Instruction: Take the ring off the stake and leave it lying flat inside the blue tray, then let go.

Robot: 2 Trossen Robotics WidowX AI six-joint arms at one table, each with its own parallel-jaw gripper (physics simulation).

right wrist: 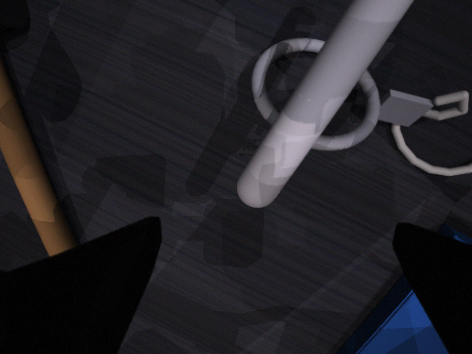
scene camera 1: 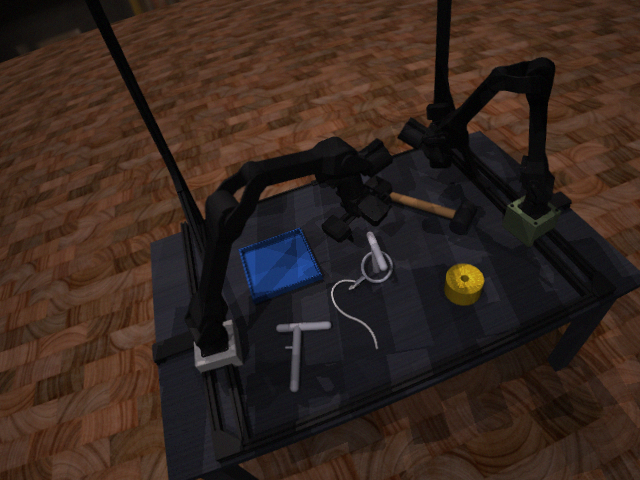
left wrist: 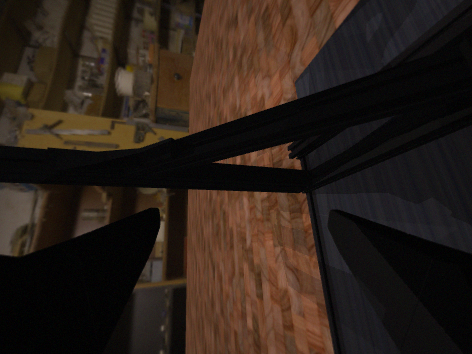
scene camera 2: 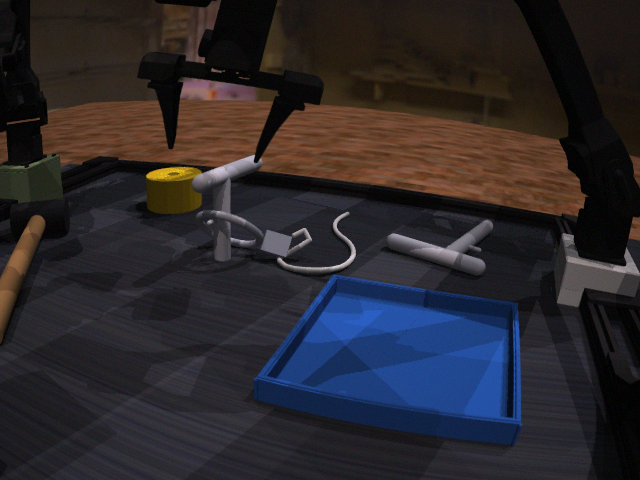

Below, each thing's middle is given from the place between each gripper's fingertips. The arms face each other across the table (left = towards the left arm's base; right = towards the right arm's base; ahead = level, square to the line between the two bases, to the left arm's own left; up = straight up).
The wooden-handled hammer (scene camera 2: pixel 33 219) is 14 cm ahead of my left hand, 14 cm to the right of it and 14 cm below it. Also, from my left hand: yellow roll (scene camera 2: pixel 169 191) 44 cm ahead, 20 cm to the right, 14 cm below; then blue tray (scene camera 2: pixel 396 357) 15 cm ahead, 60 cm to the right, 15 cm below; then ring (scene camera 2: pixel 274 243) 29 cm ahead, 38 cm to the right, 13 cm below.
I see my right gripper 100 mm above the ring, 50 mm short of it and 10 mm to the left of it. The rest, counted from my right hand: wooden-handled hammer (230 mm to the left, 110 mm below, 100 mm behind); yellow roll (190 mm ahead, 170 mm to the left, 110 mm below); blue tray (230 mm to the right, 120 mm below, 100 mm behind).
